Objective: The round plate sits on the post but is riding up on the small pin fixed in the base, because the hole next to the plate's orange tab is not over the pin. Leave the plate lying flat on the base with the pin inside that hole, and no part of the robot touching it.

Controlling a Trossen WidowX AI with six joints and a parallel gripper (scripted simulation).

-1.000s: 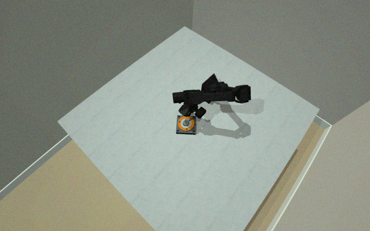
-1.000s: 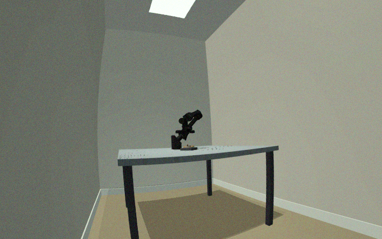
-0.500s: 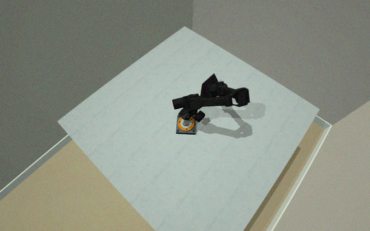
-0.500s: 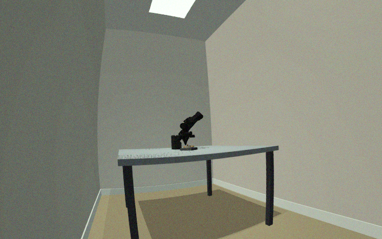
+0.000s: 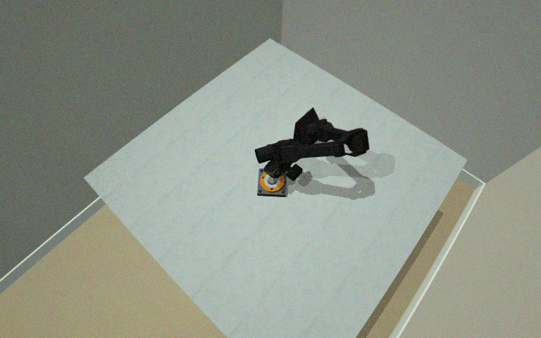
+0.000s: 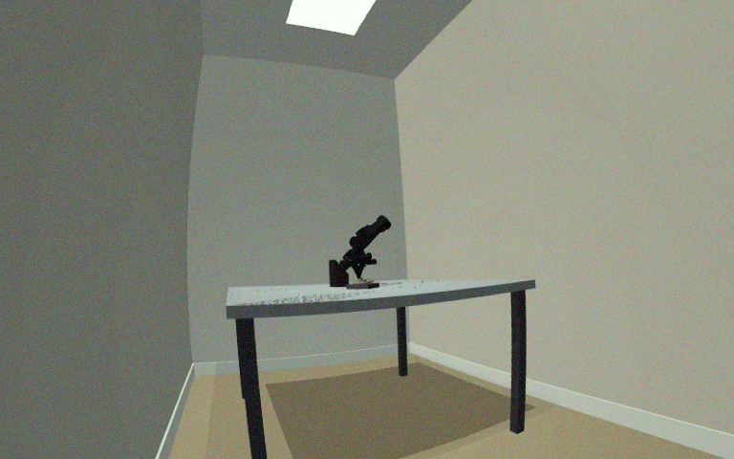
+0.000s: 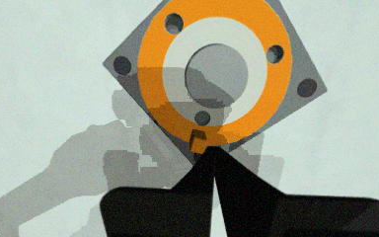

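My gripper tip is now 5 cm short of the square base and 2 cm above it.
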